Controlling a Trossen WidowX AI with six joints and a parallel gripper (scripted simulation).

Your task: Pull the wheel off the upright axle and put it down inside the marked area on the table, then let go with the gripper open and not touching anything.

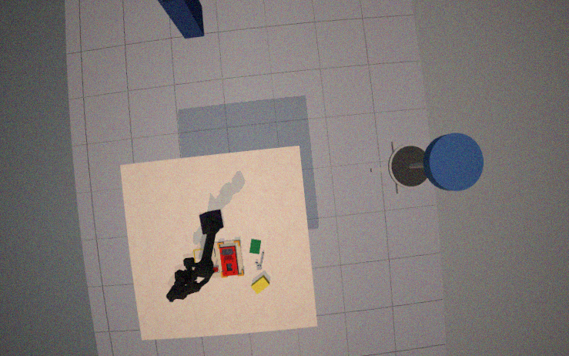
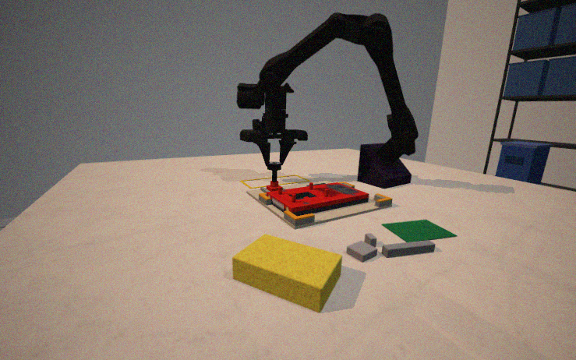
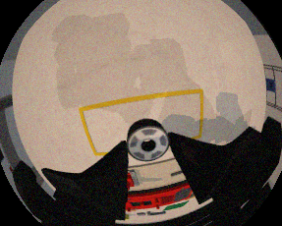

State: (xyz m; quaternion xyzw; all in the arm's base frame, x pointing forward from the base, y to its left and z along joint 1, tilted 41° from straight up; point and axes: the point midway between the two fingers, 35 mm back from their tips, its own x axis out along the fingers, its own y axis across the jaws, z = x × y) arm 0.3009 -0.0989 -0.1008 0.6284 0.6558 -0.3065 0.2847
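My gripper tip is right at the black wheel. The rest, counted from my gripper tip: green square (41 cm to the left, 7 cm behind, 4 cm below); then yellow block (41 cm to the left, 19 cm ahead, 3 cm below).
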